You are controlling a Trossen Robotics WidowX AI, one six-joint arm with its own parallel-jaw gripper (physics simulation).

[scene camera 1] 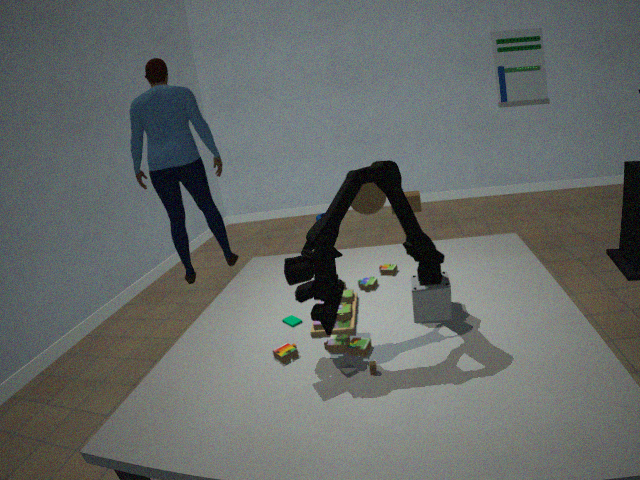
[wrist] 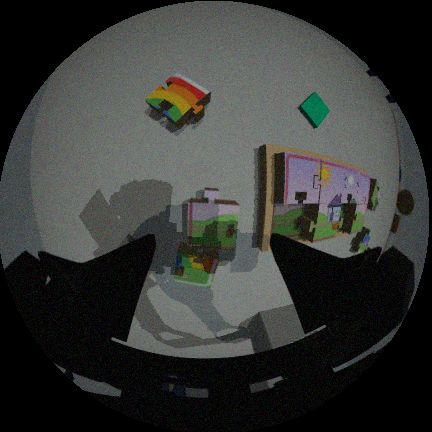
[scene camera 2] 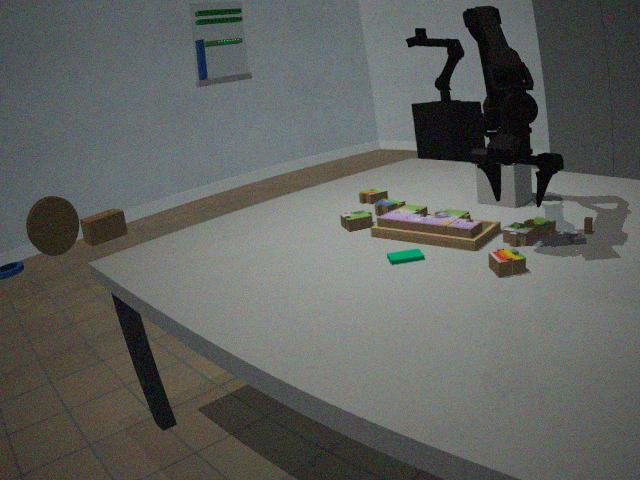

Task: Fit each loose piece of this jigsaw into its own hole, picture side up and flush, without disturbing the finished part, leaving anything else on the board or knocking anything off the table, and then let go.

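Note:
My gripper (scene camera 1: 327,330) (scene camera 2: 518,202) (wrist: 213,239) is open and empty, above two loose pieces beside the tray's near end. A lilac-and-green hill piece (scene camera 1: 337,342) (scene camera 2: 516,236) (wrist: 213,220) lies picture up, close against a green piece with rainbow colours (scene camera 1: 360,344) (scene camera 2: 543,225) (wrist: 197,270); whether they touch is unclear. The jigsaw tray (scene camera 1: 356,310) (scene camera 2: 423,238) (wrist: 269,175) holds the joined lilac part and green pieces; dark gaps show in its lower row. A red-orange-yellow piece (scene camera 1: 285,351) (scene camera 2: 507,262) (wrist: 178,99) lies apart, picture up.
Loose pieces (scene camera 1: 368,282) (scene camera 1: 388,268) (scene camera 2: 373,195) (scene camera 2: 356,220) lie past the tray's far end. A green slab (scene camera 1: 292,320) (scene camera 2: 405,256) (wrist: 314,109) lies beside the tray. A small brown block (scene camera 1: 372,367) (scene camera 2: 588,225) stands near the paired pieces. The arm's grey base (scene camera 1: 431,302) stands behind.

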